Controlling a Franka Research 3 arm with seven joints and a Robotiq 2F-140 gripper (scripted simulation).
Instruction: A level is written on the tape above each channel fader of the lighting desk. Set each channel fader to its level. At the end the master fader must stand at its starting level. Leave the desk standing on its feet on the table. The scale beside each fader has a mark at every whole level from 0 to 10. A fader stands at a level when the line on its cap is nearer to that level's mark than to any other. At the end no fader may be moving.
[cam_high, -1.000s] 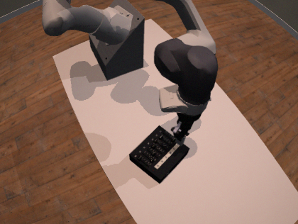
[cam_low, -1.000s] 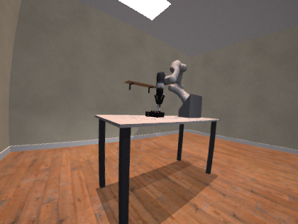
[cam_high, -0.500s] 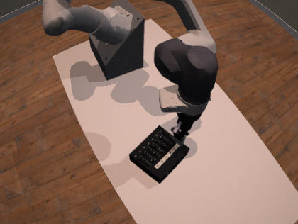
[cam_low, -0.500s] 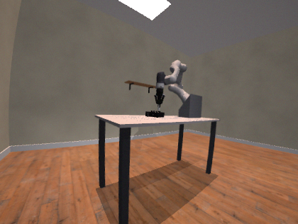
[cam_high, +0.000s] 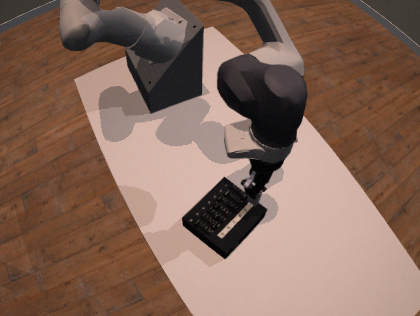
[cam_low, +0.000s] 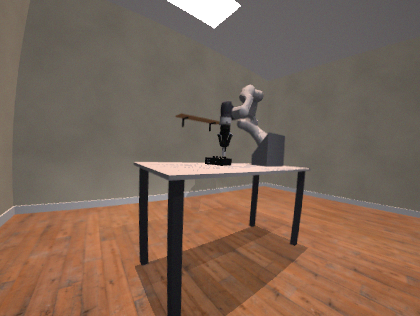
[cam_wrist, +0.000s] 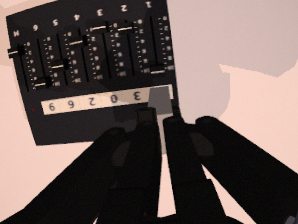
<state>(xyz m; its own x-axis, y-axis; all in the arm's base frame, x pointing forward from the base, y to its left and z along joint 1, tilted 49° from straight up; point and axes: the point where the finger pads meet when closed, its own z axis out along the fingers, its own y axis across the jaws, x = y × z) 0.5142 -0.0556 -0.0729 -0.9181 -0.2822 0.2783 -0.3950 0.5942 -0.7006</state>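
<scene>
My gripper is now 150 mm to the left of the master fader, 40 mm above it and 10 mm past it.
</scene>
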